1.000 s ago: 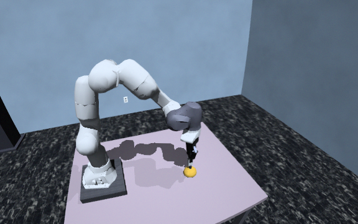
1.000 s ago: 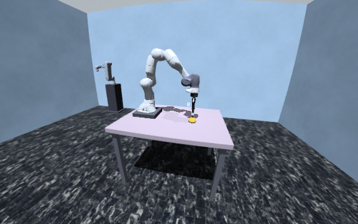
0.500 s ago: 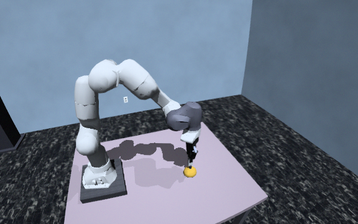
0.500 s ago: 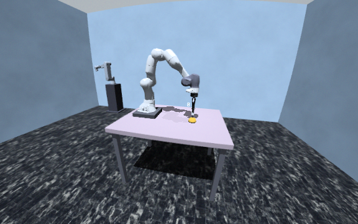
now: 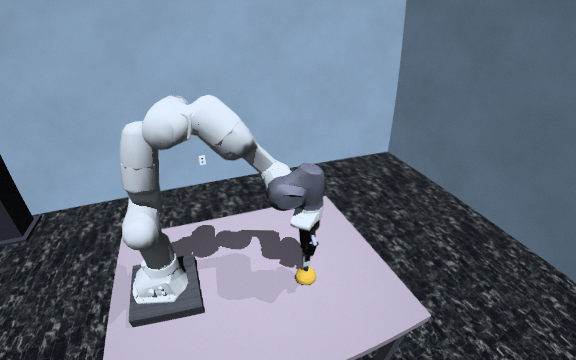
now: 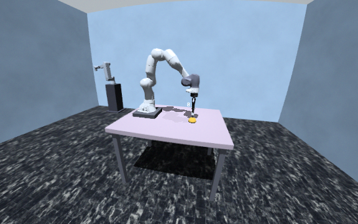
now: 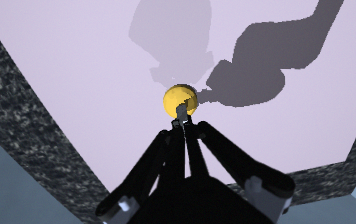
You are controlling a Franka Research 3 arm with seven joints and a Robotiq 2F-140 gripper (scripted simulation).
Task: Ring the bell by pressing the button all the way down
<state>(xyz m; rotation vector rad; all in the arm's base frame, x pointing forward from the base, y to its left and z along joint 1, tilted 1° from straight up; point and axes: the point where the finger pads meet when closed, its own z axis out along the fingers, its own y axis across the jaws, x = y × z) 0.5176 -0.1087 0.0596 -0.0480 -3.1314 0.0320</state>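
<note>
Now: hand 1 cm to the left of the dark button and 5 cm above it. The rest, counted from my hand: yellow dome bell (1 cm to the right, 7 cm below).
</note>
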